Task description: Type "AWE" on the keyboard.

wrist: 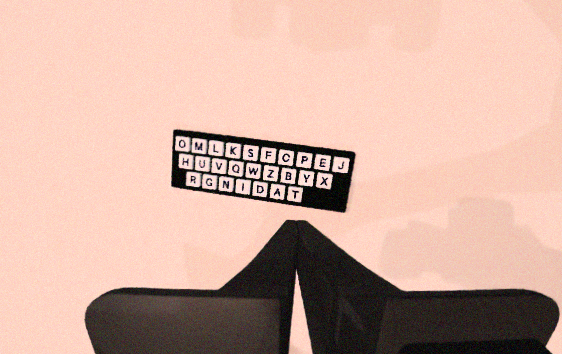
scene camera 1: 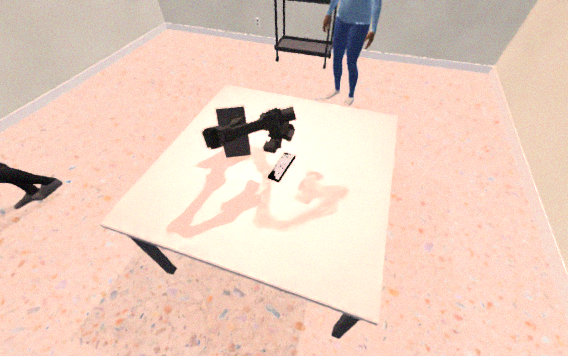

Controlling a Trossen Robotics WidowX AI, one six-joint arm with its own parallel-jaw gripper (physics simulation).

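Where they show: gripper, between the fingertips: [wrist: 295, 229] [scene camera 1: 279, 147]; arm's base, origin of its link: [scene camera 1: 237, 123].
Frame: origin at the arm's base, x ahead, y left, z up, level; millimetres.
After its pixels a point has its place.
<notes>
A small black keyboard [scene camera 1: 282, 167] {x 260, y -77, z -204 mm} [wrist: 325, 197] {x 216, y -136, z -207 mm} with white letter keys lies flat on the table. In the wrist view its top row reads O M L K S F C P E J, the middle row H U V Q W Z B Y X, the bottom row R G N I D A T. The A key [wrist: 277, 191] {x 230, y -83, z -202 mm}, the W key [wrist: 253, 171] {x 255, y -58, z -202 mm} and the E key [wrist: 322, 162] {x 258, y -136, z -202 mm} all show uncovered. My gripper [wrist: 295, 229] {x 259, y -116, z -17 mm} is shut and empty, its tips touching. In the wrist view the tips appear just below the keyboard's lower edge, near the T key [wrist: 294, 194] {x 224, y -101, z -202 mm}. It seems to hang above the table.
The white table [scene camera 1: 320, 260] {x 540, y -548, z -218 mm} carries the arm's dark base plate [scene camera 1: 237, 147] {x -10, y -35, z -146 mm} at its back left. Shadows of the arm fall across the table. A person in blue [scene camera 1: 347, 50] stands behind the table, beside a black shelf rack [scene camera 1: 302, 46]. Another person's legs [scene camera 1: 25, 182] show at the left.
</notes>
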